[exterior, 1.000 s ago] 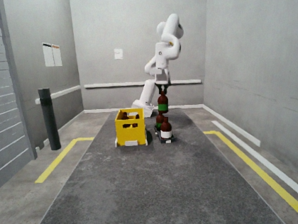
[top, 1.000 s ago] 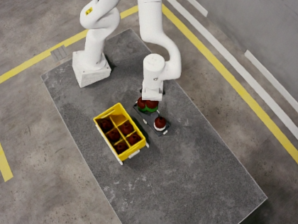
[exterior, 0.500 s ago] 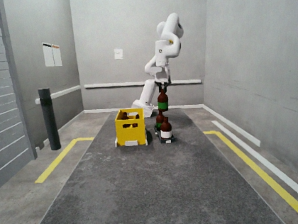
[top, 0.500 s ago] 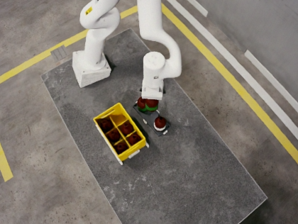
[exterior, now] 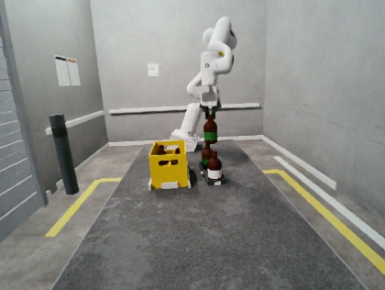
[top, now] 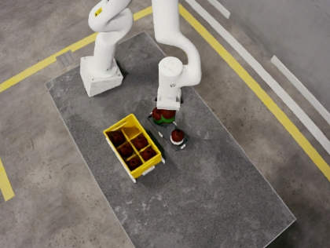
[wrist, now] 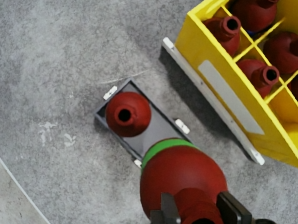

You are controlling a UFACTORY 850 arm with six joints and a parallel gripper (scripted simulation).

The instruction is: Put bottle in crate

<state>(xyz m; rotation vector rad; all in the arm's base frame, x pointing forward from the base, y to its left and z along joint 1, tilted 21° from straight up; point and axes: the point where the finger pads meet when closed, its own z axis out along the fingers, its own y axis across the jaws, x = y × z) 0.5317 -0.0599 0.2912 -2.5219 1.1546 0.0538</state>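
The glass bottle is 7 cm below my hand. From my hand the other things lie so: dark tray: 32 cm below; yellow crate: 3 cm behind, 23 cm to the right, 25 cm below.
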